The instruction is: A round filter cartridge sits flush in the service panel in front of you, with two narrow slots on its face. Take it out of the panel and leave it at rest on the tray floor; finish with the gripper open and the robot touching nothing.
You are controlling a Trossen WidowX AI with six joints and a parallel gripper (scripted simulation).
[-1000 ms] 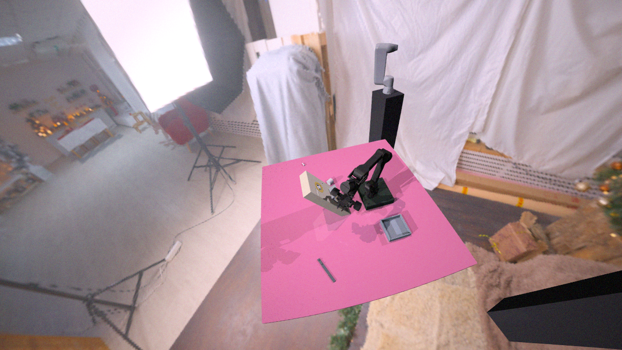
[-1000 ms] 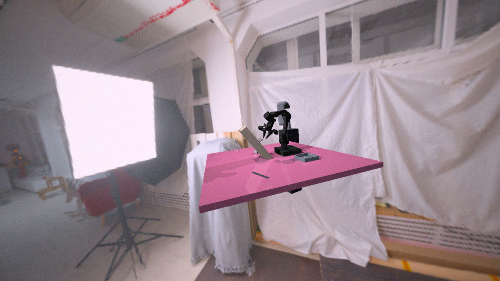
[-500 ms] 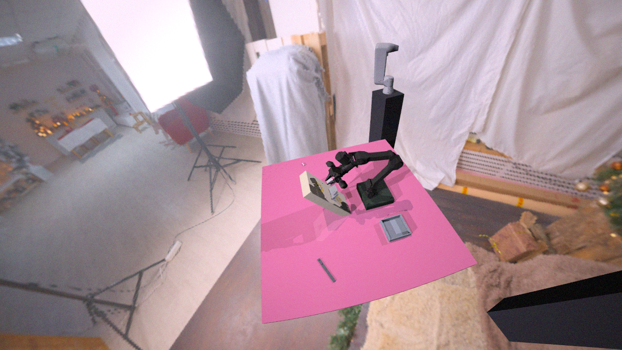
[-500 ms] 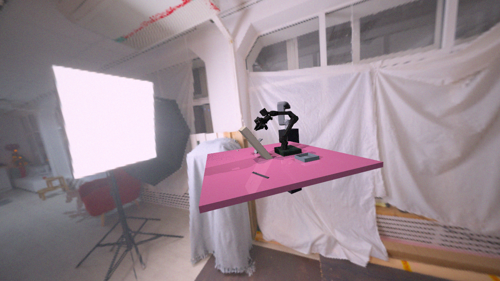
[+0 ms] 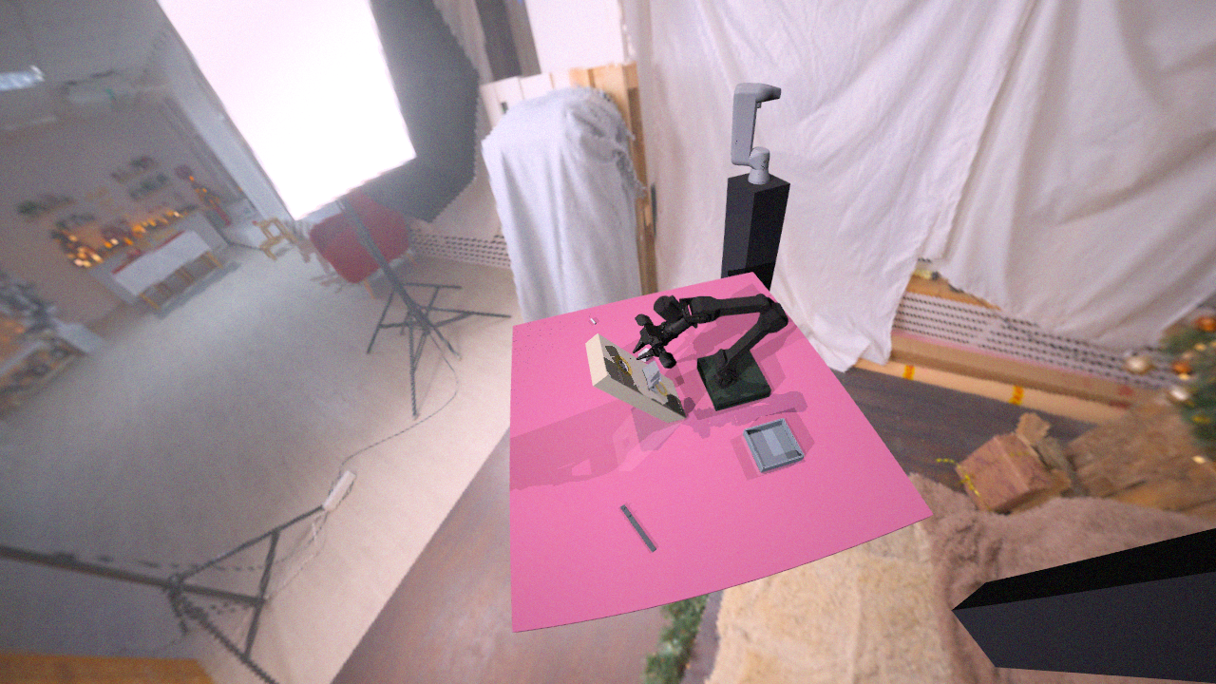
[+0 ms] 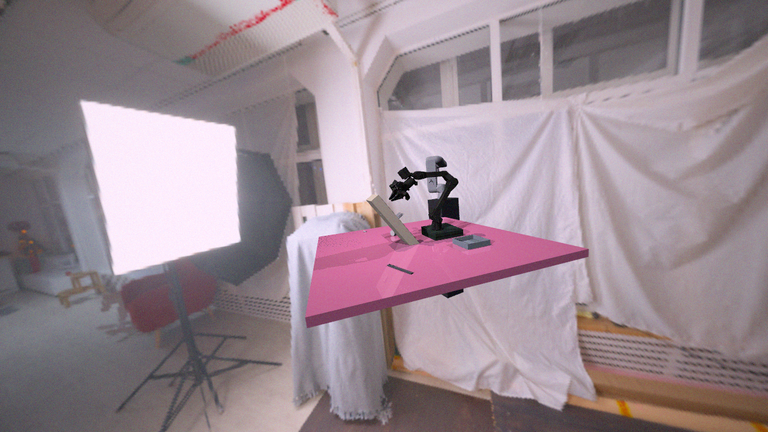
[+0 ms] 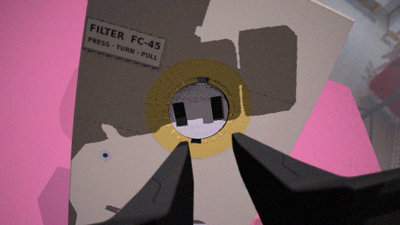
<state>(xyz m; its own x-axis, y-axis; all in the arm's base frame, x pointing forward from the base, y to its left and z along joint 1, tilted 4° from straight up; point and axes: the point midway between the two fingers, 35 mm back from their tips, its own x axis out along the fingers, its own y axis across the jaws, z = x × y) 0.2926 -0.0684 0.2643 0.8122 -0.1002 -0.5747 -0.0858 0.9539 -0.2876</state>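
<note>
The pale grey round filter cartridge is 50 mm ahead of my gripper tip, 10 mm to the right of it and 40 mm below it. Also, from my gripper tip: grey tray 340 mm behind, 340 mm to the left, 290 mm below; beige service panel 10 mm ahead, 120 mm below.
</note>
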